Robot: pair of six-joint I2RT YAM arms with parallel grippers.
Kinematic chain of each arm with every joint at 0, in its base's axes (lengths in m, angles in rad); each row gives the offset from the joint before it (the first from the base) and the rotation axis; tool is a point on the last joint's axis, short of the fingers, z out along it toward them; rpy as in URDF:
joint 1: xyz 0 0 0.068 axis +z
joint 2: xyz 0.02 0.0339 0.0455 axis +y
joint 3: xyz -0.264 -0.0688 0 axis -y
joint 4: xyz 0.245 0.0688 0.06 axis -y
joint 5: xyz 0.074 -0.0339 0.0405 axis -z
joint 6: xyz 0.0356 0 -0.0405 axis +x
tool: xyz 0 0 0 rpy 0 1.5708 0
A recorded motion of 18 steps. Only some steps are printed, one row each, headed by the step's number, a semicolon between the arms.
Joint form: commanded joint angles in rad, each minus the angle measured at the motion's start. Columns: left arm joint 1, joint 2, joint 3, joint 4, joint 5, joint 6; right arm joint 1, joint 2, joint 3, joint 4, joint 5, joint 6.
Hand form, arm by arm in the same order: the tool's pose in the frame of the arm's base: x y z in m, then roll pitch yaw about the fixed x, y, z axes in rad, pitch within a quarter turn. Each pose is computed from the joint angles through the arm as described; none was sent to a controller.
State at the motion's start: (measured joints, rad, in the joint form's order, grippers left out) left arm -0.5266 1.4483 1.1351 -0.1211 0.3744 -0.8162; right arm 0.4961 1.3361 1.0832 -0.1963 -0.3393 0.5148
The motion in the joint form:
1: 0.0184 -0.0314 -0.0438 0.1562 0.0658 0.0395; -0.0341 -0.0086 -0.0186 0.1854 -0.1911 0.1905
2: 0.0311 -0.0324 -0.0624 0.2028 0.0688 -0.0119; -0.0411 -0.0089 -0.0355 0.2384 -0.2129 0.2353
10: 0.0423 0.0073 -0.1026 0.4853 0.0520 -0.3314; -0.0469 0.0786 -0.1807 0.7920 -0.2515 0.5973
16: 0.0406 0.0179 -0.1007 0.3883 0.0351 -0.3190; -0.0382 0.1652 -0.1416 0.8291 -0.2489 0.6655
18: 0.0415 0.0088 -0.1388 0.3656 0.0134 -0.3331; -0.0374 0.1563 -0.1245 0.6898 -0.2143 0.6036
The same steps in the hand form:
1: 0.2832 -0.1751 0.3224 -1.8999 0.6407 -2.7373; 0.2689 0.1540 0.3357 1.8807 0.7002 2.7834
2: 0.2854 -0.1716 0.3210 -1.8594 0.6085 -2.6912; 0.2700 0.1529 0.3353 1.8307 0.6777 2.7560
10: 0.2975 -0.1732 0.3236 -1.6290 0.3982 -2.5047; 0.2843 0.1590 0.3152 1.4916 0.5040 2.5741
16: 0.2987 -0.1738 0.3105 -1.7324 0.3652 -2.5295; 0.3003 0.1700 0.3052 1.5039 0.4303 2.5902
18: 0.2951 -0.1707 0.2976 -1.7825 0.3316 -2.5219; 0.3010 0.1695 0.2995 1.6084 0.4310 2.5992

